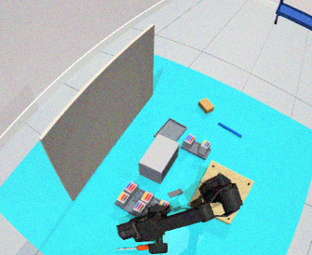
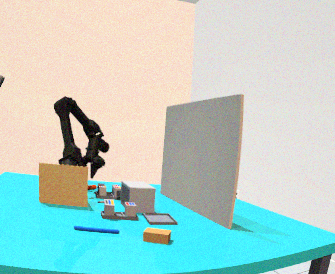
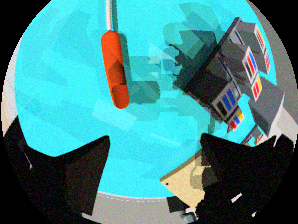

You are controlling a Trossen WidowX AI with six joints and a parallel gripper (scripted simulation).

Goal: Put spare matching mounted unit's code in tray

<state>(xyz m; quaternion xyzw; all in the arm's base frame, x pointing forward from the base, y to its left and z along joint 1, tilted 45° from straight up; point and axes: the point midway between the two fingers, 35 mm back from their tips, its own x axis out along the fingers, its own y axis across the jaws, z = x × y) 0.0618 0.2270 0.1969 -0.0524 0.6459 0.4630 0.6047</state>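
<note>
My gripper tip is 22 cm short of the spare, 4 cm to the left of it and 3 cm above it. Also, from my gripper tip: grey mounted unit (22 cm ahead, 26 cm to the right, 2 cm below); then rack (15 cm ahead, 7 cm to the right, 6 cm below); then beige panel (45 cm ahead, 24 cm to the right, 16 cm above).
</note>
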